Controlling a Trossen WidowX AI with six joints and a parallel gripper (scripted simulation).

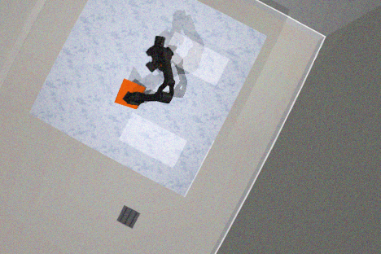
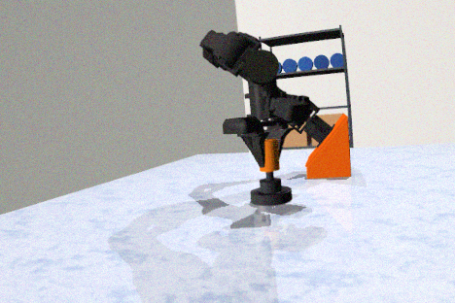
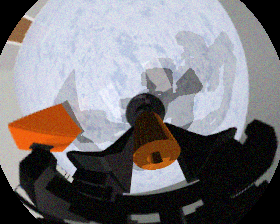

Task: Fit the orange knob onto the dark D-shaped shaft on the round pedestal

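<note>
Right now my gripper tip is 20 mm below the orange knob. The rest, counted from my gripper tip: dark round pedestal: 40 mm below.
</note>
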